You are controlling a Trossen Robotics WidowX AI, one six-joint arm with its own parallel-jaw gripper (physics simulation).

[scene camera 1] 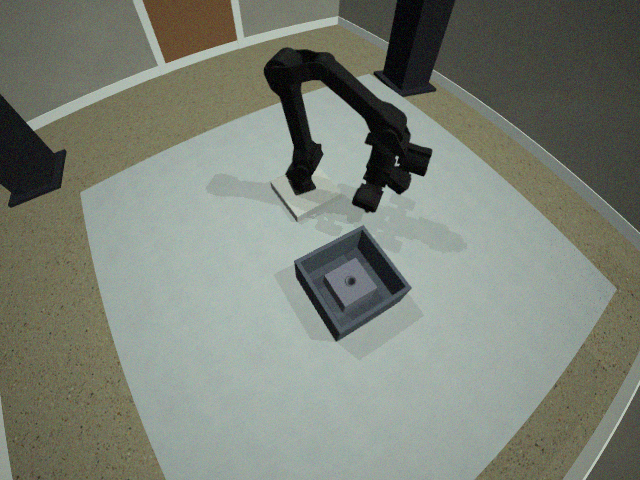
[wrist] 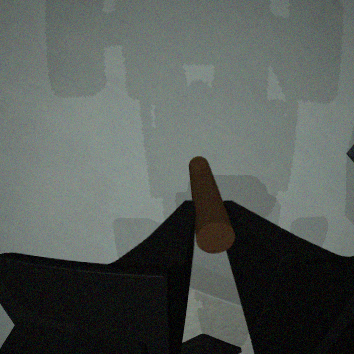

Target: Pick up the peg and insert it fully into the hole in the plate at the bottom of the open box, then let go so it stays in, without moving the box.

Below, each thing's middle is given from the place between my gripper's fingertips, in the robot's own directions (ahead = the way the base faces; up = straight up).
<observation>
The brown peg (wrist: 213,231) is 1 cm below my hand. From my hand the other things lie so: pale plate (scene camera 1: 349,284) 20 cm ahead, 16 cm to the right, 2 cm below; blue-grey box (scene camera 1: 310,269) 20 cm ahead, 16 cm to the right, 1 cm below.
</observation>
